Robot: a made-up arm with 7 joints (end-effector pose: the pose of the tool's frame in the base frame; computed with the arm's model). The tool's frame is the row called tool. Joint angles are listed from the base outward.
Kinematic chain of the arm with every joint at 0, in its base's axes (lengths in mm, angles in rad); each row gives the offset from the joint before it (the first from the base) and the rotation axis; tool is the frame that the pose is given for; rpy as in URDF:
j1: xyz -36 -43 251 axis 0.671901 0.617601 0.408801
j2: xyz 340 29 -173 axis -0.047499 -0.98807 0.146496
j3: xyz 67 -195 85 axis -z
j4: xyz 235 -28 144 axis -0.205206 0.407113 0.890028
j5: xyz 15 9 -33 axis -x
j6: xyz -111 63 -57 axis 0.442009 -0.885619 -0.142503
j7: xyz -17 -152 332 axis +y
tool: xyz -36 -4 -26 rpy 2.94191 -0.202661 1.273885
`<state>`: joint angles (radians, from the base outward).
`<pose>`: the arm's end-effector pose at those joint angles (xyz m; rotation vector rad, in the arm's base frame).
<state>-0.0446 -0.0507 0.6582 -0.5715 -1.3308 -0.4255 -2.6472</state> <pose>0.3267 -0.5424 0.3057 0.2711 -1.0916 1.2304</pose>
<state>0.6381 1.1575 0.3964 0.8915 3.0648 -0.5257 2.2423</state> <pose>0.5064 -0.0771 -0.0291 2.1577 -1.9703 0.0872</pose>
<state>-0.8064 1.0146 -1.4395 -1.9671 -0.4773 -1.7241 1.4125</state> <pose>0.0356 0.2002 0.6178 2.1301 1.3379 -1.5426</pose>
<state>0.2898 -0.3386 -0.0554 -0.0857 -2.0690 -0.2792 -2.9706</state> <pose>0.5686 -0.3172 -0.2007 1.6364 -1.4835 0.9375</pose>
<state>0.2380 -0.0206 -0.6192 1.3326 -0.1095 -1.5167 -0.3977</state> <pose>0.3941 0.1190 0.1813 -0.7608 2.3262 -1.2346</pose>
